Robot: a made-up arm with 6 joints.
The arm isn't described. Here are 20 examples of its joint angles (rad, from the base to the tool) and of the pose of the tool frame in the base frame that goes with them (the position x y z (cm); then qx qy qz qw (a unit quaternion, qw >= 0)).
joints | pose
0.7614 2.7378 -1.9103 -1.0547 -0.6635 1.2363 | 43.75 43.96 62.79 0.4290 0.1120 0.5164 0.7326
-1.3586 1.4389 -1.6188 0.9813 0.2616 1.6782 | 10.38 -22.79 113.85 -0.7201 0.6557 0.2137 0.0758
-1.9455 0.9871 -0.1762 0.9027 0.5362 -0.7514 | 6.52 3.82 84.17 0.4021 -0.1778 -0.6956 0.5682
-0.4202 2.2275 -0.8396 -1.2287 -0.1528 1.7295 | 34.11 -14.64 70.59 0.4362 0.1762 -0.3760 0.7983
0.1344 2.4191 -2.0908 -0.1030 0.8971 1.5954 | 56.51 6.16 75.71 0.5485 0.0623 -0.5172 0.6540
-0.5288 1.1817 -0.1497 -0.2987 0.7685 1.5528 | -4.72 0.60 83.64 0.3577 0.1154 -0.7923 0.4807
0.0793 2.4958 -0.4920 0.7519 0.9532 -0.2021 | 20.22 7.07 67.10 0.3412 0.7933 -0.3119 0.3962
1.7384 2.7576 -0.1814 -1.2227 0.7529 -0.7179 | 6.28 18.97 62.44 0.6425 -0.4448 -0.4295 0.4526
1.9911 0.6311 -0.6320 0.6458 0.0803 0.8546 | 4.40 -4.48 96.07 0.6496 0.5052 0.3958 0.4076
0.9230 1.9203 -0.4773 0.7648 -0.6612 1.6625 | 19.06 18.26 80.09 0.7312 0.0258 -0.4183 0.5382
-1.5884 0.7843 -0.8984 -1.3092 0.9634 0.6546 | -7.46 6.15 105.52 -0.2419 0.0148 -0.8529 0.4625
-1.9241 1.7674 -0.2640 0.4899 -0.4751 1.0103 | -5.99 -13.18 81.56 -0.2586 0.4750 0.8396 0.0509
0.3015 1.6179 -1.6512 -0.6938 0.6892 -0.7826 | 34.56 5.51 108.40 -0.4483 0.0348 0.3076 0.8386
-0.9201 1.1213 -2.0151 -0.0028 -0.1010 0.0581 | 0.20 0.04 131.13 -0.2012 -0.7282 -0.1257 0.6430
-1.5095 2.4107 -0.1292 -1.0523 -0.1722 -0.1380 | 2.77 -17.16 67.90 0.4975 0.3918 -0.0999 0.7674
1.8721 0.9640 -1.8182 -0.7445 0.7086 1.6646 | 8.95 0.19 123.19 0.7945 0.1326 0.3842 0.4511
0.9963 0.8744 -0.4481 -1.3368 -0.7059 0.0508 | -2.22 1.93 97.91 -0.0917 -0.3534 0.8369 0.4077
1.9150 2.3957 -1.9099 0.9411 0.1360 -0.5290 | -17.75 54.94 78.18 0.2935 0.2727 0.7333 0.5493
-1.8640 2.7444 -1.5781 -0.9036 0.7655 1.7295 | -18.56 -41.49 53.41 0.2164 -0.0125 -0.9753 0.0432
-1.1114 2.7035 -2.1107 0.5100 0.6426 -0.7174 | 29.67 -51.23 60.78 0.3038 0.0835 -0.3370 0.8872
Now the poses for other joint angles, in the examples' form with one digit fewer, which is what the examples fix.
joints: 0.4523 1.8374 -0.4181 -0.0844 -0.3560 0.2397
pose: 22.7 9.0 81.0 0.226 0.209 0.153 0.939
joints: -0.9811 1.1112 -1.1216 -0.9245 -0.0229 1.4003
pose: 6.2 -9.7 110.4 0.183 -0.509 -0.362 0.759
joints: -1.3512 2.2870 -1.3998 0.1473 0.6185 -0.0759
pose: 10.5 -41.7 71.1 0.420 0.137 -0.603 0.665
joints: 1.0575 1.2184 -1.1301 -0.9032 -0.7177 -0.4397
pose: 5.6 13.3 113.5 -0.110 -0.620 0.669 0.394
